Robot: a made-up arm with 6 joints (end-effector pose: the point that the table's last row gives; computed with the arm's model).
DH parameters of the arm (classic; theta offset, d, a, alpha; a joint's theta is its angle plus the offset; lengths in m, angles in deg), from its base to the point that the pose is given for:
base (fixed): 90 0.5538 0.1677 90
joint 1: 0 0.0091 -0.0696 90
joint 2: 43.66 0 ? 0
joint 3: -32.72 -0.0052 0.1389 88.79
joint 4: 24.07 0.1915 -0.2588 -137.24
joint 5: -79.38 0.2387 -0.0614 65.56
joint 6: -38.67 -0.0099 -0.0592 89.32
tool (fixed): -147.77 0.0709 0 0
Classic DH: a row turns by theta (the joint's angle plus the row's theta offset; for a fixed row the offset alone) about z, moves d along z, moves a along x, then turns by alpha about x.
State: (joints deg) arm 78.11 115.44 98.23 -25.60 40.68 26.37
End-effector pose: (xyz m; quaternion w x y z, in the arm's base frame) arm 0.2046 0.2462 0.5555 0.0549 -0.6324 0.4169 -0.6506
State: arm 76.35 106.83 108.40 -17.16 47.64 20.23
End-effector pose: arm 0.2351 0.2052 0.5769 0.0160 -0.6216 0.4241 -0.6584
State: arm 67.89 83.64 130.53 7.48 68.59 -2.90
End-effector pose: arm 0.2739 0.0930 0.6608 0.0665 0.5492 -0.3818 0.7404
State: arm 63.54 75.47 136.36 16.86 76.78 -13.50
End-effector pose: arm 0.2678 0.0602 0.7016 0.0803 0.5047 -0.3420 0.7886
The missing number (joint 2, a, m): 0.0787
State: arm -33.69 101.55 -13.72 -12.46 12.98 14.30
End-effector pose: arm -0.1369 0.0637 0.6619 0.7114 -0.3639 -0.4217 -0.4286
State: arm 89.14 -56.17 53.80 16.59 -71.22 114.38
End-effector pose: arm -0.0810 0.0632 0.4486 0.3519 0.2390 -0.8865 0.1819
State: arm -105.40 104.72 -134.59 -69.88 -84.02 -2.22
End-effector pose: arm 0.0054 0.0140 0.5929 0.3412 -0.4010 0.5801 0.6215
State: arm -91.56 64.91 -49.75 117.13 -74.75 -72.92
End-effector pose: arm 0.1707 0.4234 0.5451 0.4669 0.1686 -0.2092 0.8425
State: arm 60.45 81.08 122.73 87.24 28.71 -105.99
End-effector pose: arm -0.0410 -0.1637 0.5905 0.6954 -0.3552 -0.3168 0.5385
